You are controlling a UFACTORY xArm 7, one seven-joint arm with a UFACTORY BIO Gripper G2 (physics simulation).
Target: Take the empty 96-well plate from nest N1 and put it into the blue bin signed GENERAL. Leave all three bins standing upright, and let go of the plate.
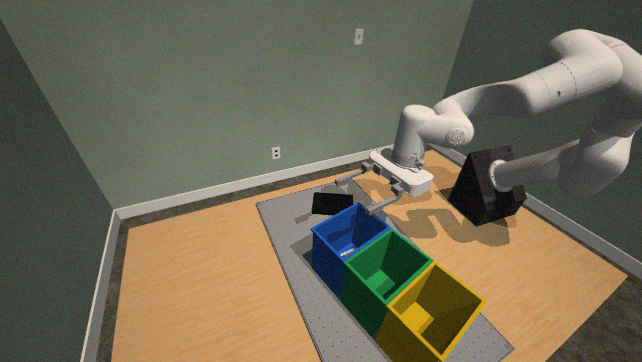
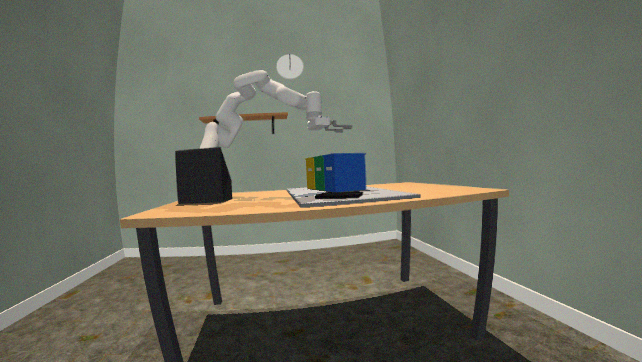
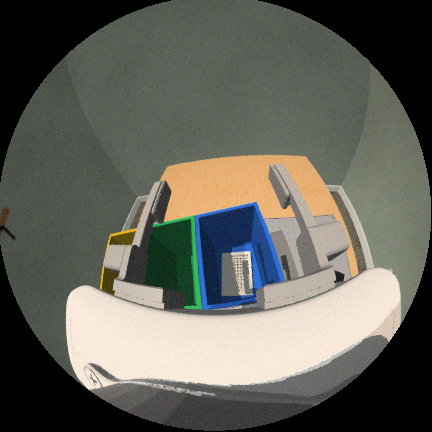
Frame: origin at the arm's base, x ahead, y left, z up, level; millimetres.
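Seen in the pictures: hand at its tool point: (image 1: 357,193) (image 2: 342,129) (image 3: 217,190); arm's base at its link origin: (image 1: 500,176) (image 2: 203,166).
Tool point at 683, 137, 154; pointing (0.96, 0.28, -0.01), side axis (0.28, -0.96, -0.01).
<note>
Offsets run from my tool point to a thing's top centre, as dx, dy, dz. Level surfaces: height alone.
The white 96-well plate {-13, -7, -292} (image 1: 348,251) (image 3: 242,272) lies low inside the blue bin {-3, -9, -129} (image 1: 327,262) (image 2: 346,172) (image 3: 215,237); part of it is in shadow, and I cannot tell whether it lies fully flat. My gripper (image 1: 354,196) (image 2: 345,129) (image 3: 220,181) is open and empty, above the blue bin's rim and apart from the plate. The blue bin, the green bin {-53, +112, -129} (image 1: 365,305) (image 2: 319,175) (image 3: 175,255) and the yellow bin {-103, +234, -129} (image 1: 405,342) (image 2: 310,175) (image 3: 117,239) stand upright in a row. The GENERAL sign cannot be read.
A low black block {-56, -292, -294} (image 1: 332,203) (image 2: 339,195), with no readable label, sits beside the blue bin on the grey perforated board {dz -308} (image 1: 280,220). The arm's black base (image 1: 475,190) (image 2: 202,177) stands on the wooden table {dz -322} (image 1: 200,280) (image 2: 450,191). A wall shelf (image 2: 255,117) is behind the arm.
</note>
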